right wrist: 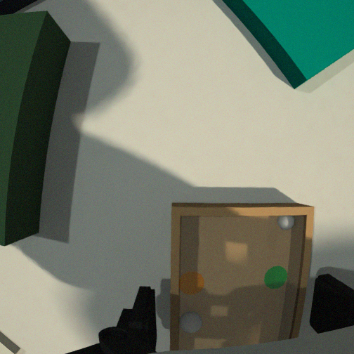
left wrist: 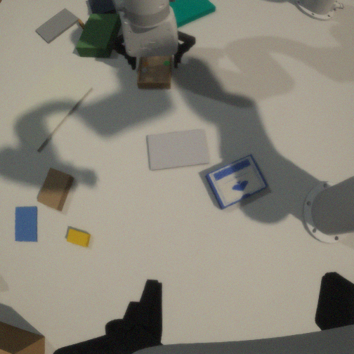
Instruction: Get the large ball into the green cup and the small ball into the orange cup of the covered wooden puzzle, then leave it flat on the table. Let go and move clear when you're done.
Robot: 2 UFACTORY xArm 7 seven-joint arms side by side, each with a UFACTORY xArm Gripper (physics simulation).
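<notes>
The covered wooden puzzle [left wrist: 154,75] [right wrist: 237,265] appears to lie flat on the table, between the fingers of my right gripper [left wrist: 154,63] [right wrist: 237,309]. That gripper is open, with a gap on each side of the box. In the right wrist view the small ball [right wrist: 285,221] is in the upper right corner, above and apart from the green cup [right wrist: 275,277]. The large ball [right wrist: 190,322] is by the left wall, below and outside the orange cup [right wrist: 192,283]. My left gripper [left wrist: 244,304] is open and empty, high above the table, away from the puzzle.
A dark green block [left wrist: 98,36] [right wrist: 25,125] stands left of the puzzle. A teal block [left wrist: 192,11] [right wrist: 310,35] lies behind it. A light grey panel [left wrist: 178,149], a blue-edged box [left wrist: 237,181], a brown block [left wrist: 55,189], a yellow block [left wrist: 78,237] and a thin stick [left wrist: 65,120] lie on the table.
</notes>
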